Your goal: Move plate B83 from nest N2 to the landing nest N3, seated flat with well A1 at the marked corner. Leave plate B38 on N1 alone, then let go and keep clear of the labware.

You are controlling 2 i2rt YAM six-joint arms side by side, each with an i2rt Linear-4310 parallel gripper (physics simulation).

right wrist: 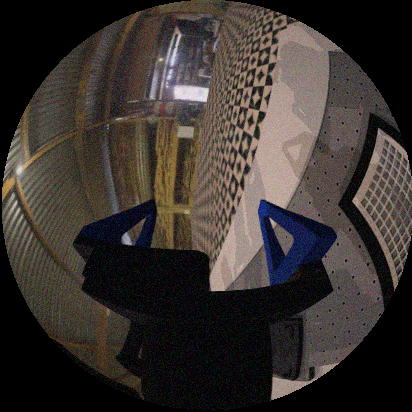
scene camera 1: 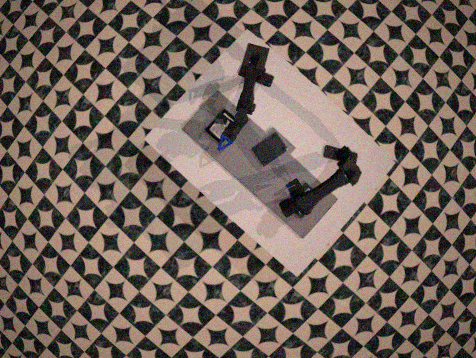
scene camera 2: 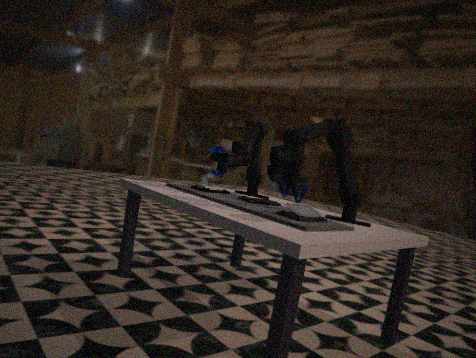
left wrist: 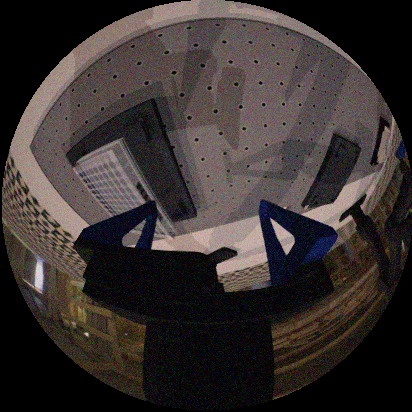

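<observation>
A pale plate (left wrist: pixel 102 175) (scene camera 2: pixel 302 211) sits tilted and shifted across its dark nest (left wrist: pixel 157 160) at the right end of the board; the left arm hides it in scene camera 1. The middle nest (scene camera 1: pixel 270 148) (left wrist: pixel 336 170) (scene camera 2: pixel 258 200) holds no plate. Another plate (scene camera 1: pixel 218 127) (right wrist: pixel 389 187) lies in the black-framed nest (right wrist: pixel 361 160) at the upper left in scene camera 1. Labels and well A1 are unreadable. My left gripper (left wrist: pixel 207 205) (scene camera 2: pixel 291 192) is open and empty above the tilted plate. My right gripper (right wrist: pixel 207 204) (scene camera 1: pixel 225 143) is open, pointing sideways beside the other plate.
The nests stand on a grey perforated board (scene camera 1: pixel 245 170) (left wrist: pixel 260 115) on a white table (scene camera 1: pixel 295 255) (scene camera 2: pixel 370 240). The left arm (scene camera 1: pixel 322 192) reaches over the board's right end. The right arm (scene camera 1: pixel 246 95) reaches over its upper left part.
</observation>
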